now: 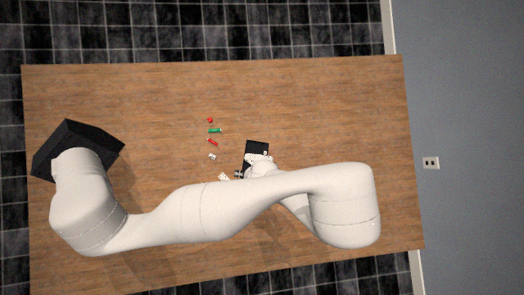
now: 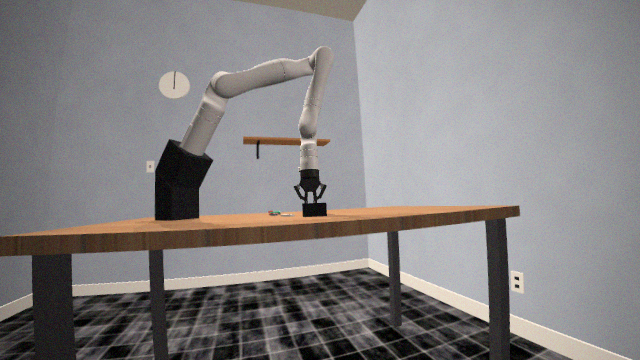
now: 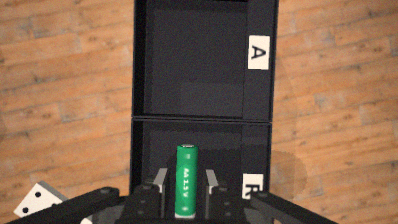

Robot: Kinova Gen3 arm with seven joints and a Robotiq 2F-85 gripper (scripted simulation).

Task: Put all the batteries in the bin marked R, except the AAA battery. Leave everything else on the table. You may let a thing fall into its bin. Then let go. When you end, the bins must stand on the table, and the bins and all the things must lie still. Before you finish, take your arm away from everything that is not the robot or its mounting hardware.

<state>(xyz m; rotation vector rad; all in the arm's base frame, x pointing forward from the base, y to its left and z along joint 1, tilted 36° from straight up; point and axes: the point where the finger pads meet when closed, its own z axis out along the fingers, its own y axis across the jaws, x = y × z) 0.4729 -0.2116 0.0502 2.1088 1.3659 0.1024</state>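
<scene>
Now: hand 10 mm short of the black bin and 10 mm above it. From my hand the other things lie so: tiny white thing (110 mm behind, 120 mm to the left, 30 mm below); red battery (90 mm behind, 170 mm to the left, 30 mm below); flat white item (100 mm behind, 20 mm to the left, 30 mm below).
</scene>
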